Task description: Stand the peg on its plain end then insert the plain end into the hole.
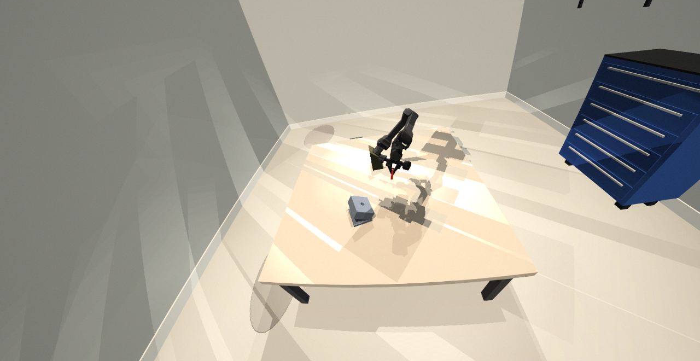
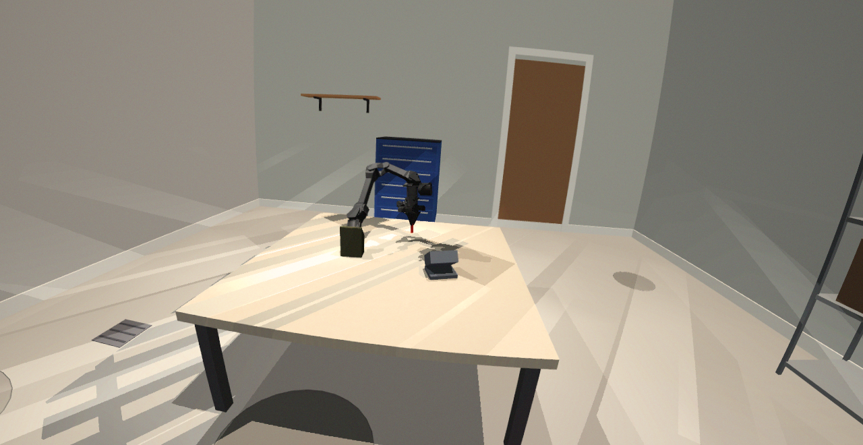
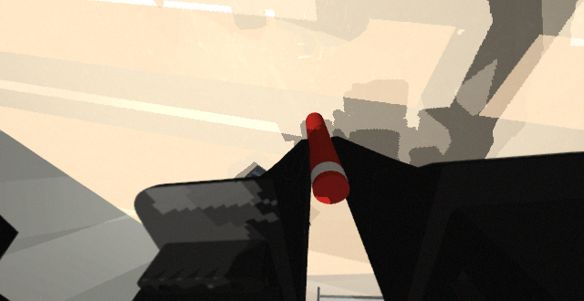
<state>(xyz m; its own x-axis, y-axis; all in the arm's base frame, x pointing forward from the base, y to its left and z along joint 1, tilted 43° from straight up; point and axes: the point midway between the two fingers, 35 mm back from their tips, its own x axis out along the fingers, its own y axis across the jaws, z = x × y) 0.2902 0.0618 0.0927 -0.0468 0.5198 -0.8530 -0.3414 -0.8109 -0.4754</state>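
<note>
My gripper tip is 19 cm to the left of the grey sloped panel, 17 cm short of it and 8 cm above it. The rest, counted from my gripper tip: red peg 2 cm above.
</note>
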